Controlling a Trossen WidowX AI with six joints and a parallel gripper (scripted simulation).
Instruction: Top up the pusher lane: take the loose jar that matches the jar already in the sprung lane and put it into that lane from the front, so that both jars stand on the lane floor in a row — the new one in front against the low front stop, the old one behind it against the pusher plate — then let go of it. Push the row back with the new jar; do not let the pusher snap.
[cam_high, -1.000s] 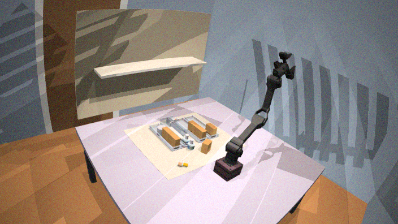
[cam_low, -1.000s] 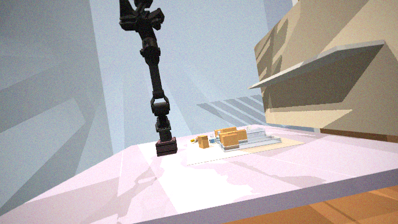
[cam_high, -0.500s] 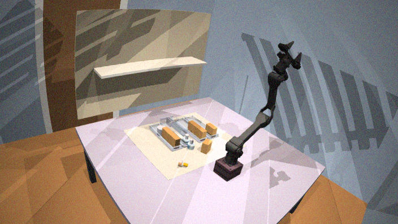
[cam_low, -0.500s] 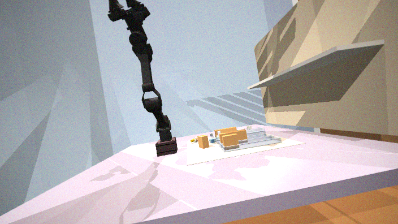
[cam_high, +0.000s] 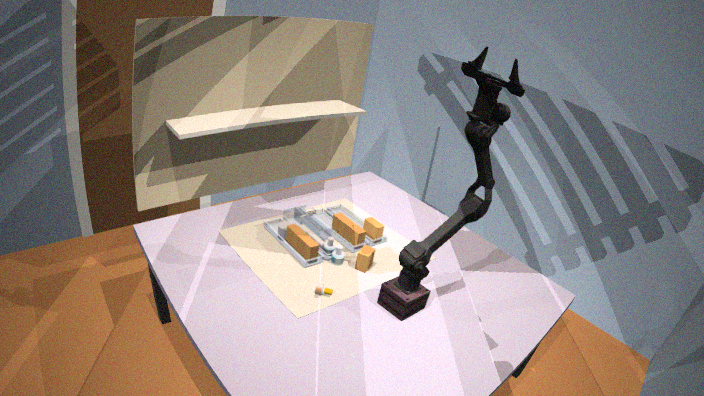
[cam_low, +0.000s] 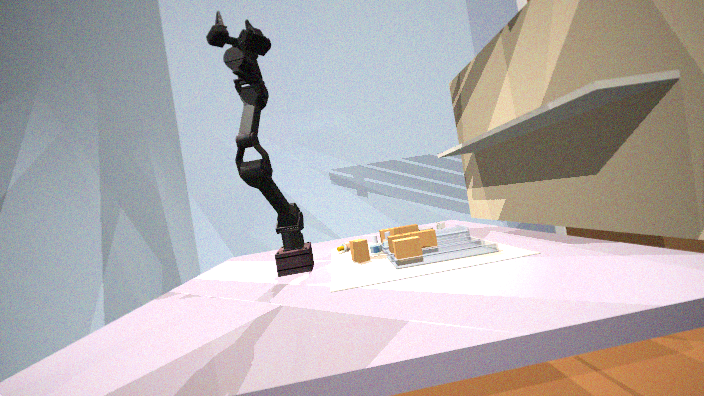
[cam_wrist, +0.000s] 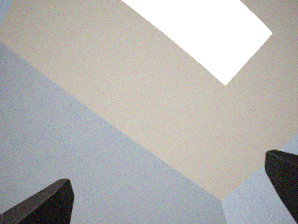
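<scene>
My gripper tip is now 27 cm short of the box, 11 cm to the right of it and 79 cm above it.
</scene>
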